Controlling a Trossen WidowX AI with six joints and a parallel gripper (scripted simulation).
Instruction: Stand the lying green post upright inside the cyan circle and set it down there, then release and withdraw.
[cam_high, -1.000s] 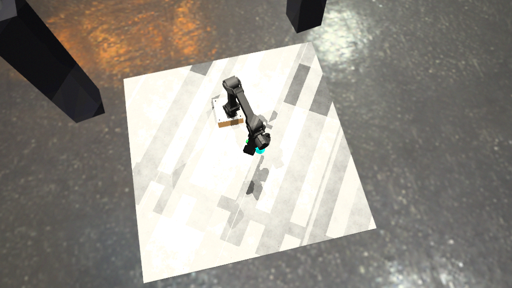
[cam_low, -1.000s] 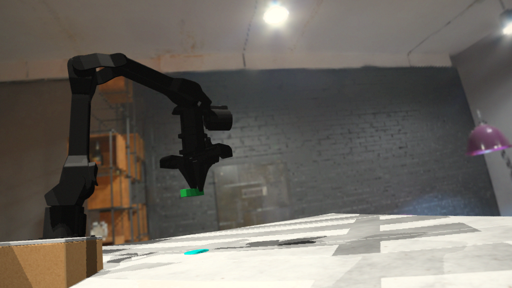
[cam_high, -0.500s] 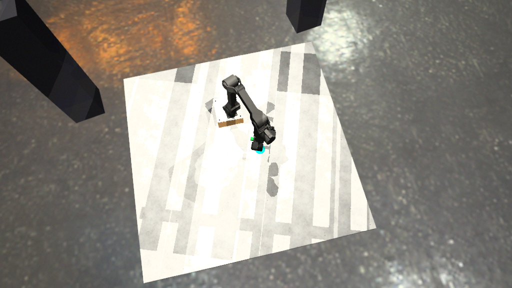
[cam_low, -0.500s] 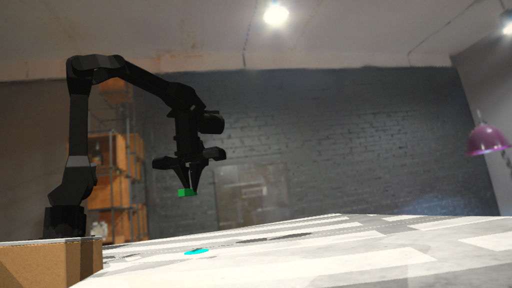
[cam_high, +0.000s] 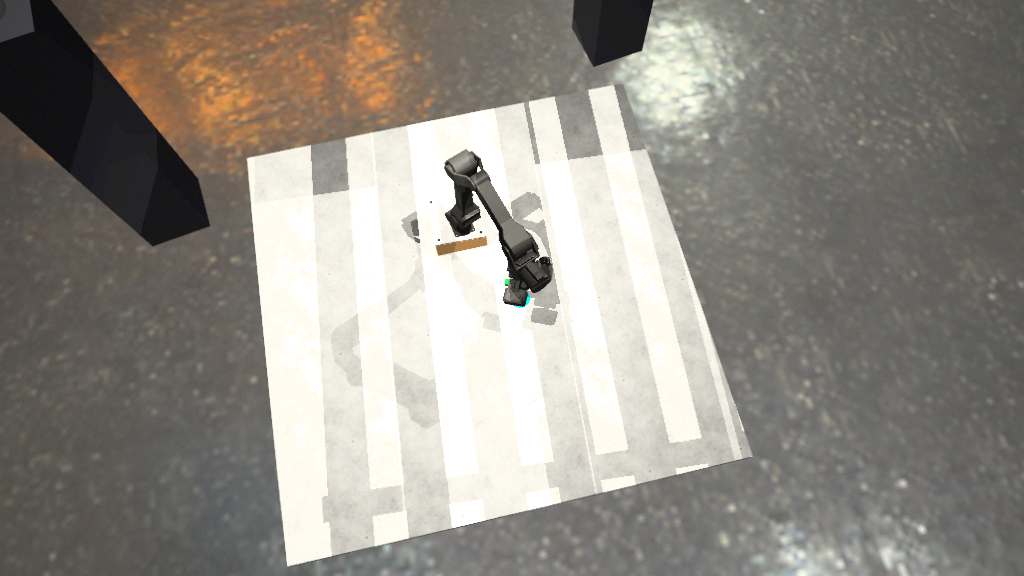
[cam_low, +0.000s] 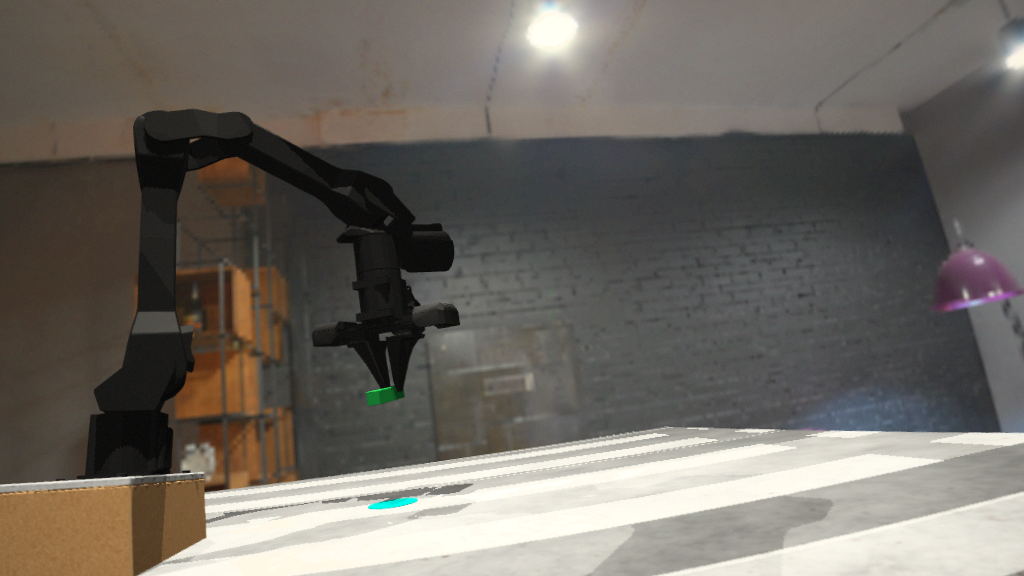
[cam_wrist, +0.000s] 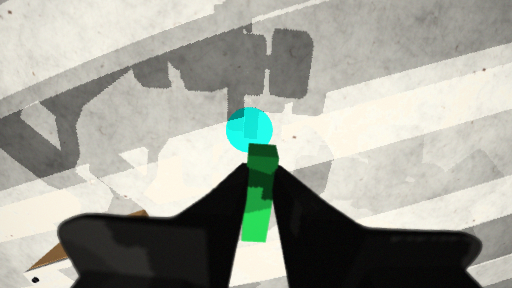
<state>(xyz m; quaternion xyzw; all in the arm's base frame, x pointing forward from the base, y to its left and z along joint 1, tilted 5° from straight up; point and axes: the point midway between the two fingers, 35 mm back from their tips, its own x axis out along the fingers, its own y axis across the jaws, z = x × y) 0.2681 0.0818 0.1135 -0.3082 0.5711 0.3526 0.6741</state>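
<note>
Right now the cyan circle is 10 mm behind my gripper tip, 10 mm to the right of it and 130 mm below it. Round my gripper tip: green post: 10 mm behind, 20 mm to the right.
</note>
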